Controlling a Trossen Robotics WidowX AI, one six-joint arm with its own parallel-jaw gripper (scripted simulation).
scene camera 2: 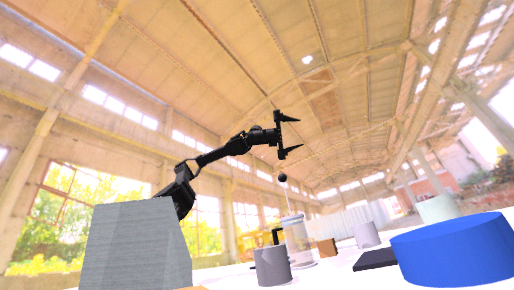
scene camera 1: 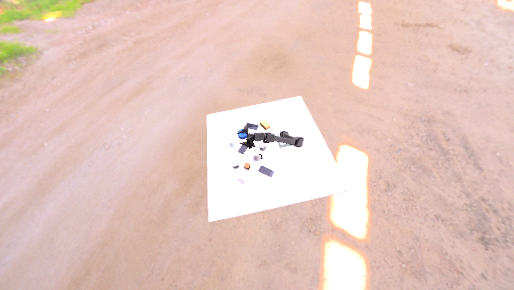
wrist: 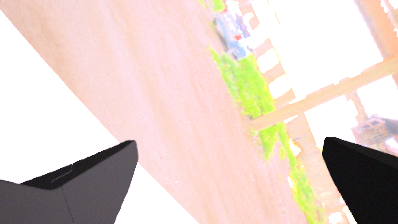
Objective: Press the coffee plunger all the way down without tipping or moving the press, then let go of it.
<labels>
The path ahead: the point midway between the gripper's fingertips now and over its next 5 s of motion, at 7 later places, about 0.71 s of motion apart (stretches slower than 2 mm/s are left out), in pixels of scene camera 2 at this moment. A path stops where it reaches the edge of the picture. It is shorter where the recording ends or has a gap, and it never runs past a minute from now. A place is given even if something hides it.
My gripper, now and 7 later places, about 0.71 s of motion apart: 302, 132; 273, 160; 276, 173; 283, 177; 284, 178; 289, 182; 294, 191; 299, 200
</labels>
